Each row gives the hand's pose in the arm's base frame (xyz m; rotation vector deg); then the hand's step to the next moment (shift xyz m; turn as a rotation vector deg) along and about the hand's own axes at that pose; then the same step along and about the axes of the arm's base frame.
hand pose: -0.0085 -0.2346 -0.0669 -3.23 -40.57 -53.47
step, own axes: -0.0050 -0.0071 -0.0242 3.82 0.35 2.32
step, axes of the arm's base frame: 0.0056 -0.0090 -0.0234 0.51 -1.74 4.10
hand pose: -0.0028 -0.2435 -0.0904 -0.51 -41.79 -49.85
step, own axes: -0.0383 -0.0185 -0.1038 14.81 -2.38 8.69
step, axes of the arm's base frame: 0.0310 -0.0160 -0.1066 -0.44 -9.28 14.63
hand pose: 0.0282 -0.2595 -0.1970 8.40 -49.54 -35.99
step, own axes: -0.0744 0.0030 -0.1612 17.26 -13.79 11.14
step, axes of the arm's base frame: 0.0861 0.0245 -0.1533 -6.30 -19.63 13.68
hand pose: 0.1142 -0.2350 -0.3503 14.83 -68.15 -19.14
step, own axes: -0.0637 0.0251 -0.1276 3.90 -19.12 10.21
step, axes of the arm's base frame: 0.1011 0.0505 -0.0905 -10.50 -19.36 -0.10
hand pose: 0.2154 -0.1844 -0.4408 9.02 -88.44 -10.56
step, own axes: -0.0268 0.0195 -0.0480 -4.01 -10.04 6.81
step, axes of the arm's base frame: 0.0479 0.0241 -0.0230 -7.07 -8.83 -5.94
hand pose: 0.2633 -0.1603 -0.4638 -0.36 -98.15 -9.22
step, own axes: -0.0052 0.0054 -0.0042 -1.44 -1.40 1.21
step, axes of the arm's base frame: 0.0054 0.0053 -0.0040 -1.11 -1.12 -1.73
